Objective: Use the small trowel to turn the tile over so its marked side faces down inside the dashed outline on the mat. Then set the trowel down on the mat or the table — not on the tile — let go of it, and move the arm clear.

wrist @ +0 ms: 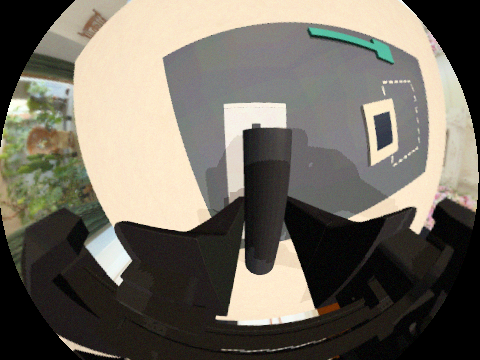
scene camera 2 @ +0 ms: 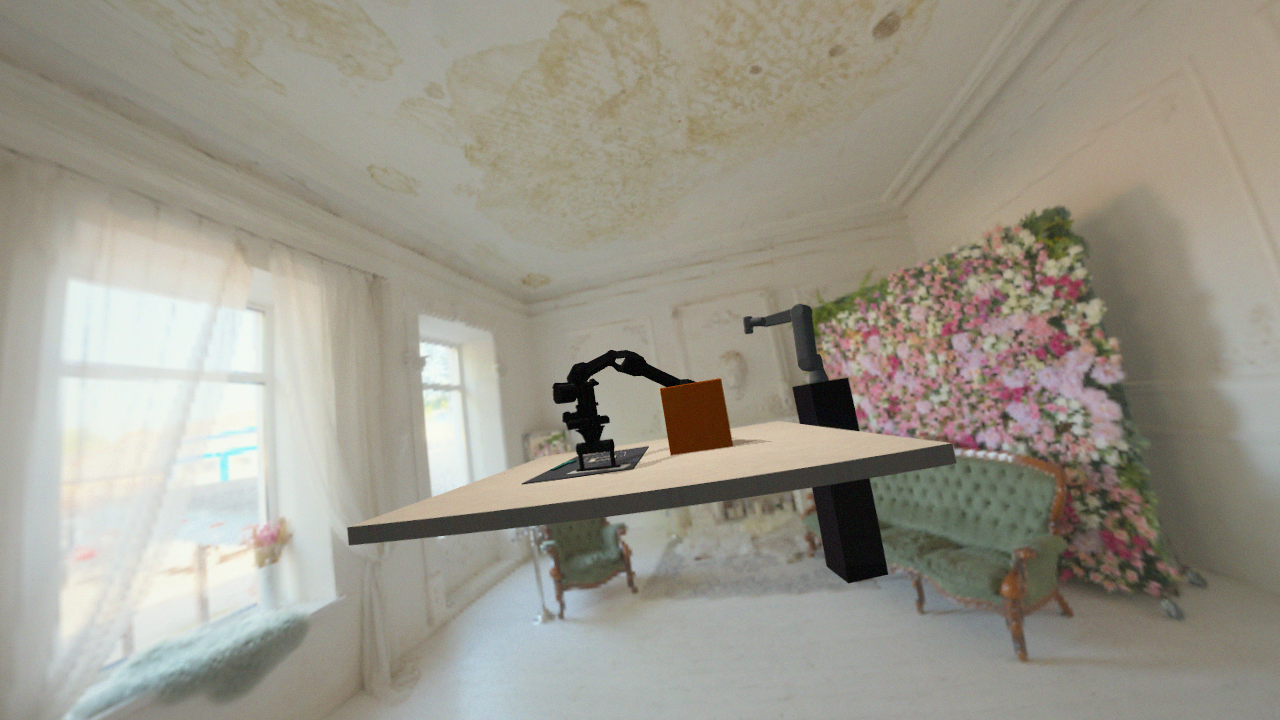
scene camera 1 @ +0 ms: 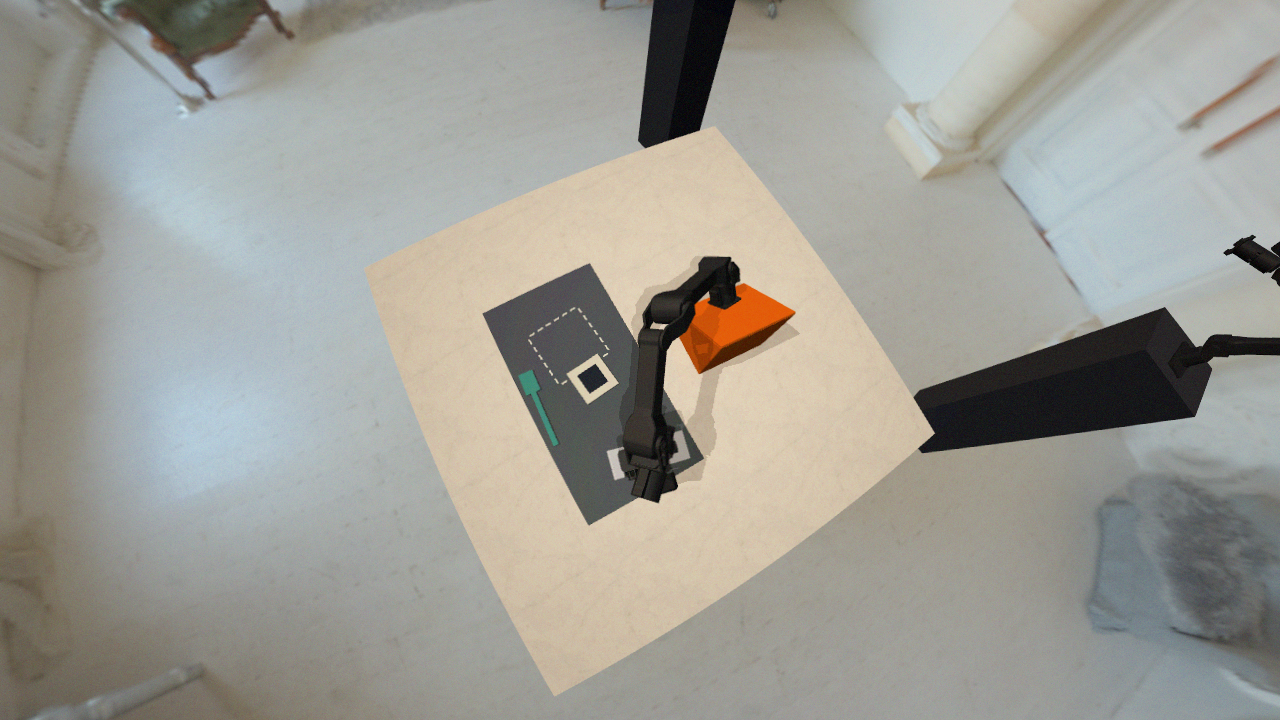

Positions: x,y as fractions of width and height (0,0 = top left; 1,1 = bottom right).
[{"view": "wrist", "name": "my gripper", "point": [0.55,0.56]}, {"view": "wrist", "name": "small trowel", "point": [0.54,0.41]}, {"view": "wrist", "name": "tile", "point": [0.79,0.33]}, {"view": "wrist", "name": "teal flat tool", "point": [0.80,0.15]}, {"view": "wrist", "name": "mat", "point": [0.67,0.23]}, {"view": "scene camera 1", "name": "tile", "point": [0.46,0.53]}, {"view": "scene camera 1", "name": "mat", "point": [0.46,0.60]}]
